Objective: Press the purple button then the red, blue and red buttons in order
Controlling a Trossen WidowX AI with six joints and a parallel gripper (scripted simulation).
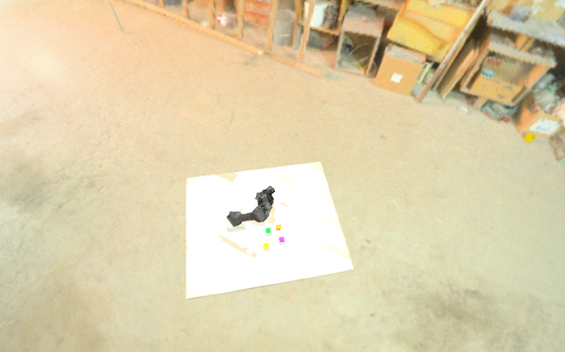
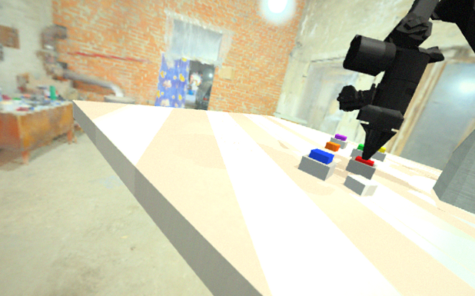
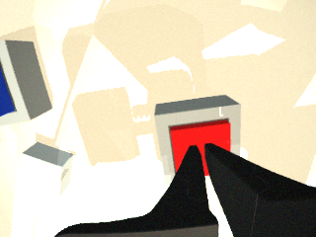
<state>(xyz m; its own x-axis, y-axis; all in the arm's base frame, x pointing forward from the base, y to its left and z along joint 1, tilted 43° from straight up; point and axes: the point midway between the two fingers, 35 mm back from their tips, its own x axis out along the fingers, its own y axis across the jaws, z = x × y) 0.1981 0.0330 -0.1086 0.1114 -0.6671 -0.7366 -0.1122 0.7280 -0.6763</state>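
Now: the red button 10 mm below my gripper tip. Round my gripper tip: small white block: 30 mm behind, 110 mm to the left, 20 mm below; green button: 40 mm ahead, 170 mm to the right; blue button: 40 mm ahead, 130 mm to the left.
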